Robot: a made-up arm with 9 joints.
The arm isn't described. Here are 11 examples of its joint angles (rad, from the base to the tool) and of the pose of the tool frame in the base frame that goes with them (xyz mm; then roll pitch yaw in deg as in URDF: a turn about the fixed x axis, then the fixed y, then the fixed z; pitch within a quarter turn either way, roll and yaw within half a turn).
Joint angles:
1: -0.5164 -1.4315 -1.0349 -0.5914 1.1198 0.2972 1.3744 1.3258 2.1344
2: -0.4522 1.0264 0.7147 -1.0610 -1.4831 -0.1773 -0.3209 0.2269 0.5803
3: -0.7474 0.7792 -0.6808 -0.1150 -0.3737 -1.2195 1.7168 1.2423 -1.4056
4: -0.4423 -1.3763 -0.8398 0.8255 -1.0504 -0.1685 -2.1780 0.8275 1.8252
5: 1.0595 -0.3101 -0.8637 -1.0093 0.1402 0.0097 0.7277 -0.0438 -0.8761
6: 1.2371 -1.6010 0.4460 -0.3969 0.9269 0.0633 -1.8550 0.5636 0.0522
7: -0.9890 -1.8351 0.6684 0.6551 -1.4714 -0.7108 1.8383 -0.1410 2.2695
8: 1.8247 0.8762 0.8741 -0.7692 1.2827 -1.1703 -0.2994 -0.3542 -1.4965
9: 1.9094 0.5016 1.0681 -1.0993 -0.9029 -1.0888 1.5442 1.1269 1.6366
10: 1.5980 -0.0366 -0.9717 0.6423 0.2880 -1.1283 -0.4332 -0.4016 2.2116
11: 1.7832 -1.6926 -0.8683 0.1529 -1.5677 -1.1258 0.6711 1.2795 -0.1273
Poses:
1: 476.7 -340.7 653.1 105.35 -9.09 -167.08
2: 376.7 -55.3 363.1 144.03 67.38 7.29
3: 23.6 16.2 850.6 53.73 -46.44 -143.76
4: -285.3 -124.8 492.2 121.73 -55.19 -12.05
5: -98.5 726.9 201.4 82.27 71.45 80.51
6: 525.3 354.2 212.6 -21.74 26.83 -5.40
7: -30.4 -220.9 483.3 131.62 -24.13 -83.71
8: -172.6 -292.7 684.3 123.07 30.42 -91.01
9: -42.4 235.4 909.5 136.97 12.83 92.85
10: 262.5 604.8 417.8 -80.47 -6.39 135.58
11: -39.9 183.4 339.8 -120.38 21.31 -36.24
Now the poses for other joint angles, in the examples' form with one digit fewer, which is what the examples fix.
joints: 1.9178 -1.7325 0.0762 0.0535 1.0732 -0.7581 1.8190 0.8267 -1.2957
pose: 556 250 487 91.1 39.5 -22.9
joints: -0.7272 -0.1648 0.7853 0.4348 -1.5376 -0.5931 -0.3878 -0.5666 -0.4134
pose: 302 -112 426 -67.2 -73.9 -39.6
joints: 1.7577 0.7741 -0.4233 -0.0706 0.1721 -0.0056 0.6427 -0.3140 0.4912
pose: -123 648 203 -68.2 -41.5 154.9
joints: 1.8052 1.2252 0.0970 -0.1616 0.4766 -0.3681 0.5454 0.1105 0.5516
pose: -491 354 374 16.3 -62.2 102.3
